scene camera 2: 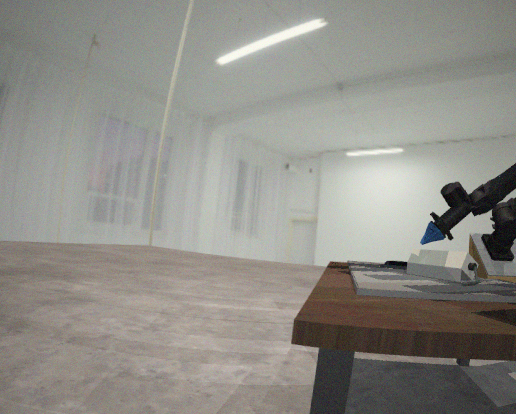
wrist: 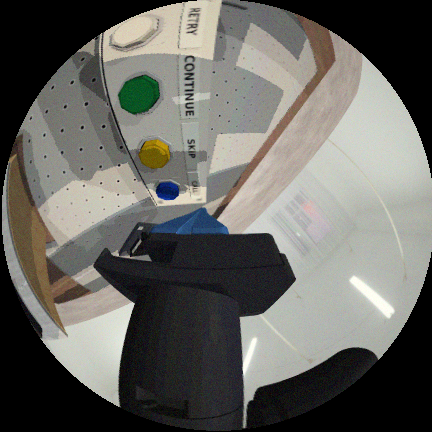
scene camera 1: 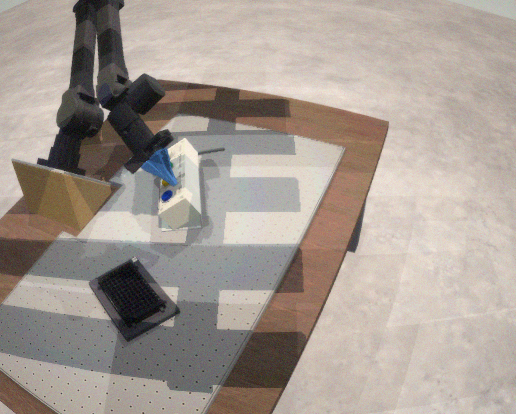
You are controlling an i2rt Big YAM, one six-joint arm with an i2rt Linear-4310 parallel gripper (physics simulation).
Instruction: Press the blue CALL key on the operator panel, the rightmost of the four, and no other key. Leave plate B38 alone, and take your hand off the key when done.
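Observation:
The operator panel is a pale sloped box. Its blue CALL key is at one end, beside the yellow SKIP key. The green CONTINUE key and white RETRY key follow. My gripper is shut and empty, its blue fingers tapering to a point. In scene camera 2 the tip hangs slightly above the panel, apart from it. A black plate lies away from the panel; its label is unreadable.
A tan upright board stands near the arm base. The panel and black plate rest on a perforated light board on the wooden table. A short dark cable extends behind the panel.

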